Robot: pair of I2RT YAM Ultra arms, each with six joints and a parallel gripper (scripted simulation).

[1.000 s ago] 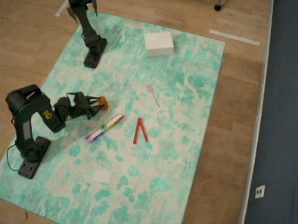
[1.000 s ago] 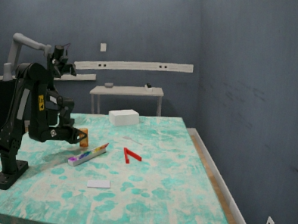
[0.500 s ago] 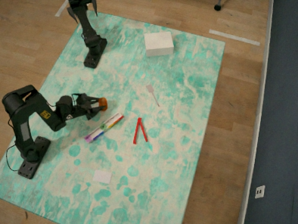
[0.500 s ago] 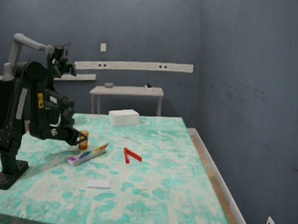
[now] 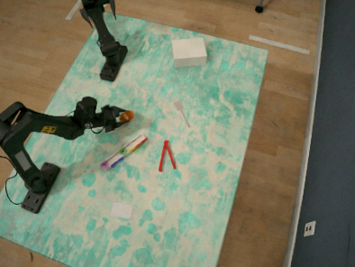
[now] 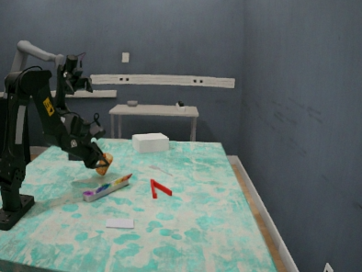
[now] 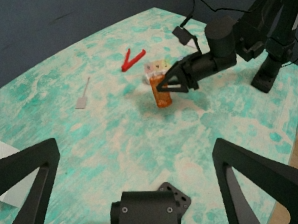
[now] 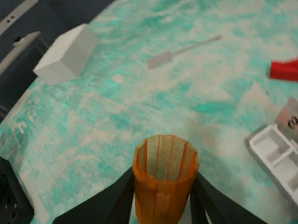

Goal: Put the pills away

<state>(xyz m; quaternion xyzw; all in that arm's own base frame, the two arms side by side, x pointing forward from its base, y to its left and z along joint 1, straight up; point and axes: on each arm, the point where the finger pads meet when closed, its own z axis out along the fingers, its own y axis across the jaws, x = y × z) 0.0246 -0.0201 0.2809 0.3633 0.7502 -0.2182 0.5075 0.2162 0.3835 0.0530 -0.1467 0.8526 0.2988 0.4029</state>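
My right gripper is now 3 cm above the orange pill bottle, 2 cm past it and 1 cm to the right of it. Also, from my right hand: white box (43 cm to the left, 11 cm ahead, 4 cm below); then lid (21 cm to the right, 4 cm below); then white card (35 cm to the right, 13 cm ahead, 7 cm below).
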